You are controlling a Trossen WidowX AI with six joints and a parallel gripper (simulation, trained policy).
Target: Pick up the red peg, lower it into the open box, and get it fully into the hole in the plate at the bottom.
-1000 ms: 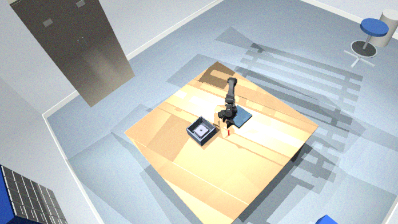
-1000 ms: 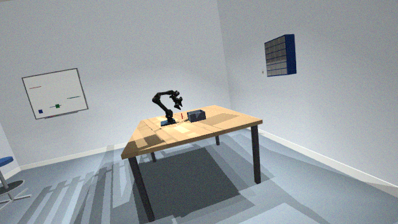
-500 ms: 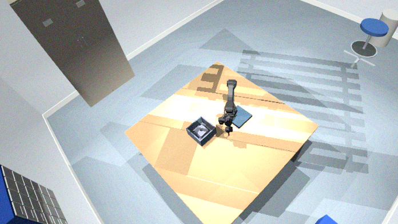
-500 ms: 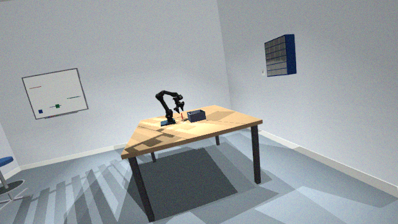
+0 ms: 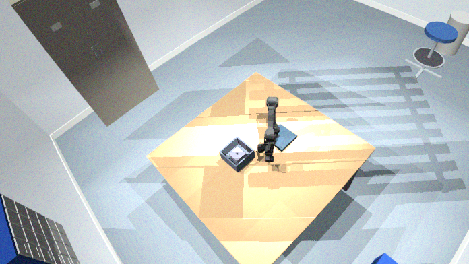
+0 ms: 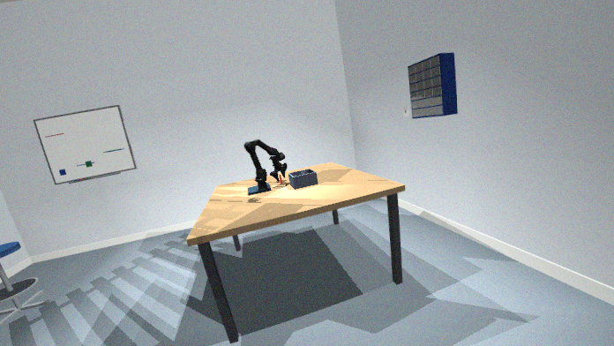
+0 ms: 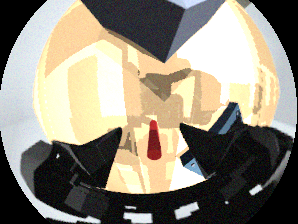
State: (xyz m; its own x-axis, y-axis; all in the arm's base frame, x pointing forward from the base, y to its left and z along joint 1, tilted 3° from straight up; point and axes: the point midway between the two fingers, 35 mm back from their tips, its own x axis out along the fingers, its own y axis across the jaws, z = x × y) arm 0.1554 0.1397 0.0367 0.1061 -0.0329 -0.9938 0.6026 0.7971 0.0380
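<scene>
Now: the red peg 10 mm behind my gripper tip. From my gripper tip the other things lie so: grey box 170 mm ahead, 160 mm to the right, 10 mm below; plate 170 mm ahead, 160 mm to the right, 10 mm above.
</scene>
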